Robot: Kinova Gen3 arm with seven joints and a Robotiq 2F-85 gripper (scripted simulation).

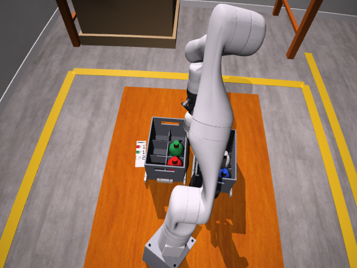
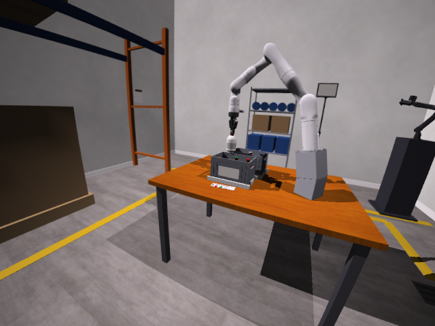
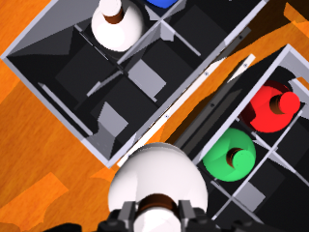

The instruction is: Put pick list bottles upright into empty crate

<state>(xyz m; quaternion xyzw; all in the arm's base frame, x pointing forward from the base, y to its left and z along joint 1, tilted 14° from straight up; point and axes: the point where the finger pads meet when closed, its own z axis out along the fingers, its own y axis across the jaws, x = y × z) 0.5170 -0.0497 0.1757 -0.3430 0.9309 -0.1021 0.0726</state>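
Right now the green bottle is 7 cm behind my hand, 7 cm to the left of it and 25 cm below it. Round my hand: pick list (5 cm behind, 26 cm to the left, 33 cm below); then blue bottle (21 cm behind, 16 cm to the right, 25 cm below); then red bottle (16 cm behind, 8 cm to the left, 25 cm below).
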